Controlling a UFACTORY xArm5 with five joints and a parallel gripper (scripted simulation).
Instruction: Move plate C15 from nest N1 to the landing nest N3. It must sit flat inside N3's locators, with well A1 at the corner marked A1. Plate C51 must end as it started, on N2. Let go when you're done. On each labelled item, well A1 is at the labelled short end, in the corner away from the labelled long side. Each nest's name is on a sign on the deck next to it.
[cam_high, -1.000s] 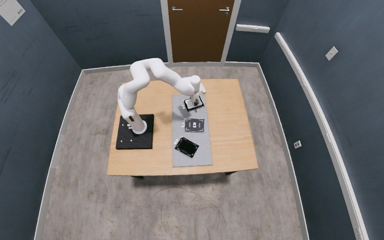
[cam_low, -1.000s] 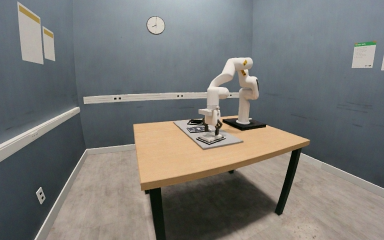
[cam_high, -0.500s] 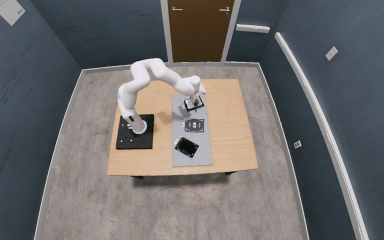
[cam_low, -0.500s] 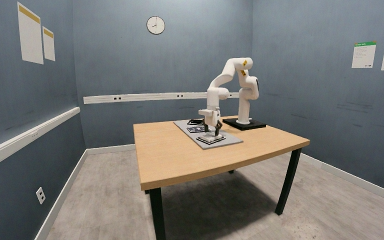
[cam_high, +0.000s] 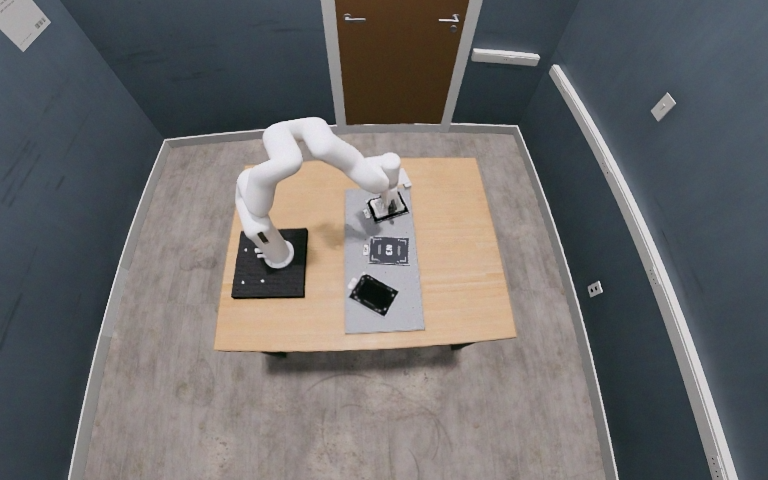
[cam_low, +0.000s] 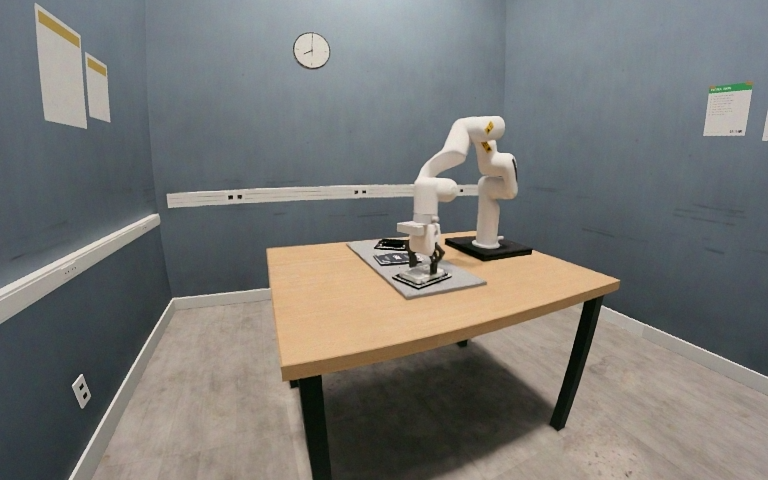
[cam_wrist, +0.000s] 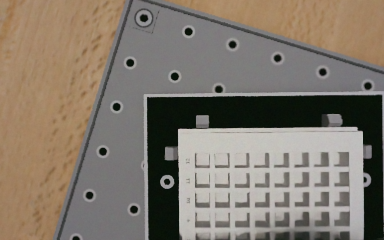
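Now: the white plate 20 mm below my hand. Round my hand: black plate: 390 mm to the right, 100 mm behind, 20 mm below; then black nest: 30 mm below.
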